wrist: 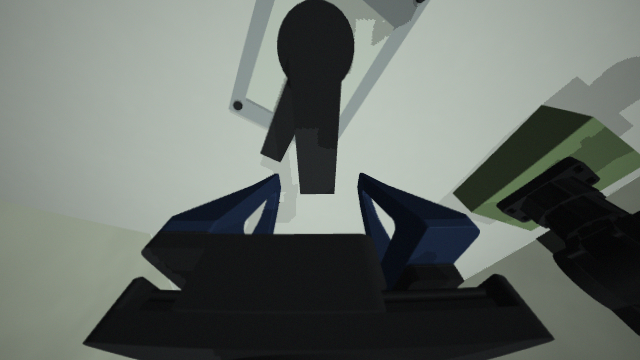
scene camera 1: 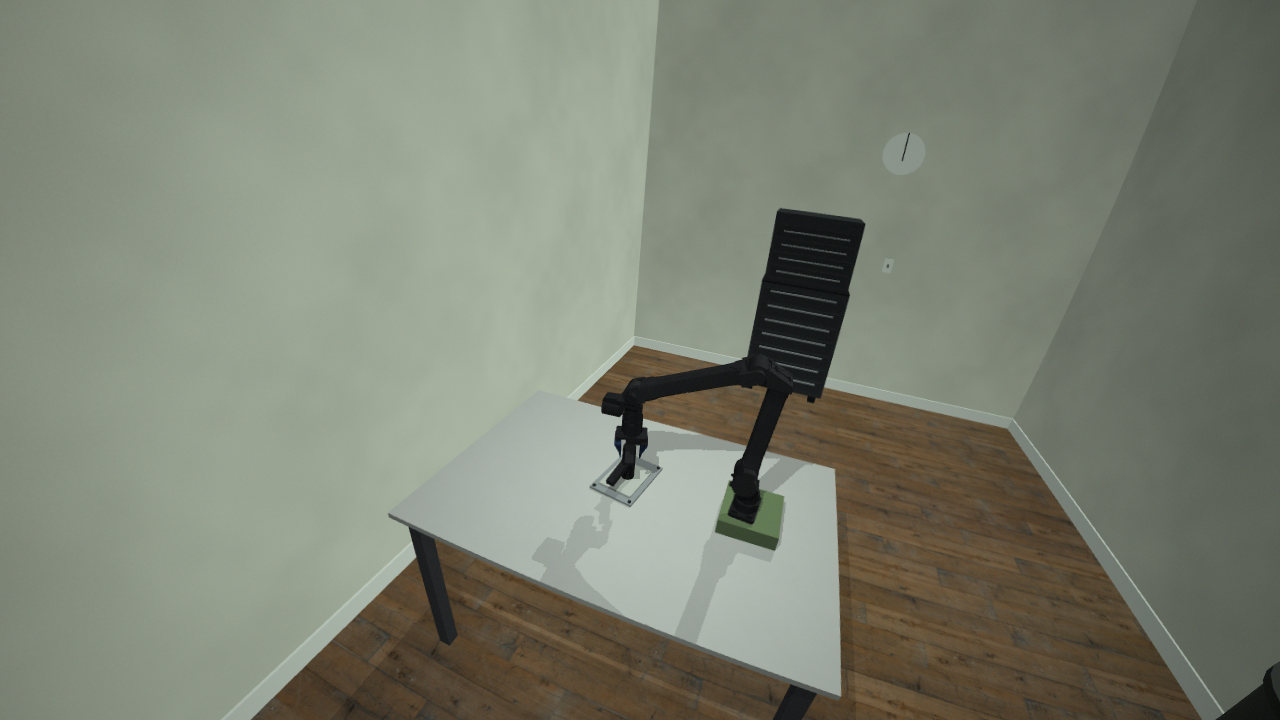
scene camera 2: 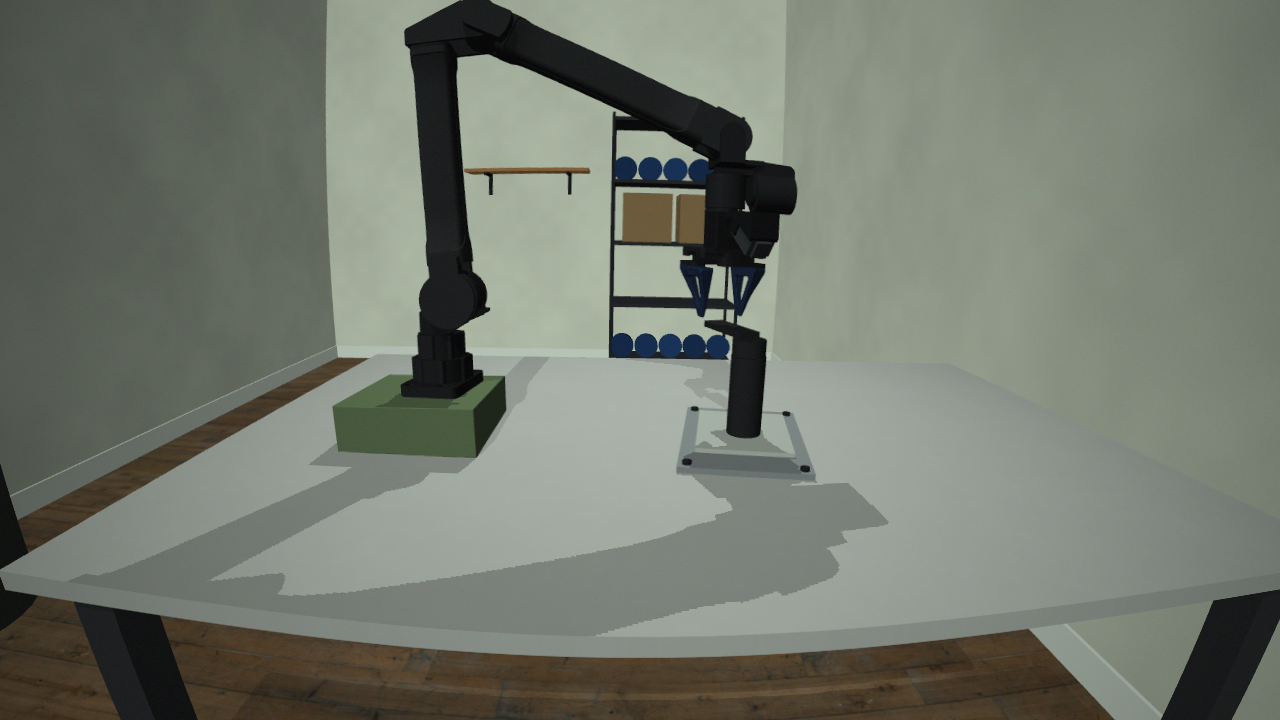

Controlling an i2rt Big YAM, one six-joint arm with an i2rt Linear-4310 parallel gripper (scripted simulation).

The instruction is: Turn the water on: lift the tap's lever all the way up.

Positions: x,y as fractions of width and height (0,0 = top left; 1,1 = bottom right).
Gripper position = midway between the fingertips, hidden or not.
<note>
In view: my gripper (scene camera 1: 0.49,0.63) and a black lever (wrist: 0.49,0.21).
My gripper shows as well in the wrist view (wrist: 0.50,0.50).
</note>
